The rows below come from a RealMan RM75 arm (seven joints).
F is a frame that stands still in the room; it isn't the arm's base.
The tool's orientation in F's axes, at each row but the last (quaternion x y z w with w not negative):
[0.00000, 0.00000, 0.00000, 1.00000]
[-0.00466, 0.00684, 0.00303, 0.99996]
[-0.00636, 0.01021, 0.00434, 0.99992]
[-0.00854, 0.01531, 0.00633, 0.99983]
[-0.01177, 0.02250, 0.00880, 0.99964]
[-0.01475, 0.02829, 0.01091, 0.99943]
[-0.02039, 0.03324, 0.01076, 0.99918]
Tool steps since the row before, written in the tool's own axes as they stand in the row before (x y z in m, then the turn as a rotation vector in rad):
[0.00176, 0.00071, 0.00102, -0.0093, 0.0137, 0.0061]
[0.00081, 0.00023, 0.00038, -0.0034, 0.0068, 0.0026]
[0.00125, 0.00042, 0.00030, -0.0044, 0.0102, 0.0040]
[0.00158, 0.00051, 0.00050, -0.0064, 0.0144, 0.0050]
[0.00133, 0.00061, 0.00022, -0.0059, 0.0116, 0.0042]
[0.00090, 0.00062, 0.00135, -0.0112, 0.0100, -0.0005]
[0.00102, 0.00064, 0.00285, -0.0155, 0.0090, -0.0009]
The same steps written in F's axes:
[0.00176, 0.00071, 0.00102, -0.0093, 0.0137, 0.0061]
[0.00081, 0.00024, 0.00037, -0.0034, 0.0068, 0.0026]
[0.00125, 0.00043, 0.00027, -0.0044, 0.0102, 0.0040]
[0.00159, 0.00054, 0.00044, -0.0064, 0.0144, 0.0050]
[0.00133, 0.00064, 0.00015, -0.0059, 0.0116, 0.0042]
[0.00096, 0.00068, 0.00128, -0.0114, 0.0097, -0.0002]
[0.00119, 0.00078, 0.00275, -0.0157, 0.0086, -0.0002]

